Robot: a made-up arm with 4 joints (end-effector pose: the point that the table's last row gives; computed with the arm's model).
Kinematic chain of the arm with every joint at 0, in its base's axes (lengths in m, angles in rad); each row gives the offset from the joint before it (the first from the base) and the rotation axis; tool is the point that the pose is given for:
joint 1: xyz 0 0 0.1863 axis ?
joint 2: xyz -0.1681 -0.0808 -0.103 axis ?
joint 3: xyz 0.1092 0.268 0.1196 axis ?
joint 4: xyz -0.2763 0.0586 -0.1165 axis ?
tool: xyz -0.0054 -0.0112 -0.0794
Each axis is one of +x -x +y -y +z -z.
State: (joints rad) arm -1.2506 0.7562 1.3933 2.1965
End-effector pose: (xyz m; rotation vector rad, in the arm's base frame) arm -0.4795 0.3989 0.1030 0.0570 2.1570 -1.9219
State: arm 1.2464 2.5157 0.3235 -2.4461
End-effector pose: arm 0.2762 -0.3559 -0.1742 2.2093 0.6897 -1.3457
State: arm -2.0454 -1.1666 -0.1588 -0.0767
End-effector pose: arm 0.2581 0.0962 0.4343 0.7888 1.6197 -1.0824
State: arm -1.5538 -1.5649 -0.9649 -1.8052
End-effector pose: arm 0.0259 -0.0963 0.3973 0.6056 -0.9418 -1.5332
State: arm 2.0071 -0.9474 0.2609 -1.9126
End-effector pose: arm -0.0872 0.1125 -0.1187 -1.2262 2.2496 0.2528
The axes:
joint 1: -y
joint 2: -x
joint 3: -z
joint 4: +y

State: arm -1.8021 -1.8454 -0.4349 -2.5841
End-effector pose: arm 0.1484 -0.2040 0.4464 -0.8491 -0.9363 -1.7288
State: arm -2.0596 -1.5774 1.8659 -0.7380
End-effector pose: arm 0.3009 -0.0246 -0.0331 1.5077 -2.1970 1.5933
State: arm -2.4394 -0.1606 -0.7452 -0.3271
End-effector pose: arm 0.1128 0.0586 0.4851 0.9028 1.9345 -0.0140
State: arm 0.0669 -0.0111 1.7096 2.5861
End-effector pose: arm 0.0329 0.4904 0.1652 2.0521 1.7530 -0.5010
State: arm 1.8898 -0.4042 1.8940 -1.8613
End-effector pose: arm -0.1005 0.3168 0.2049 -0.3998 1.8493 2.4670
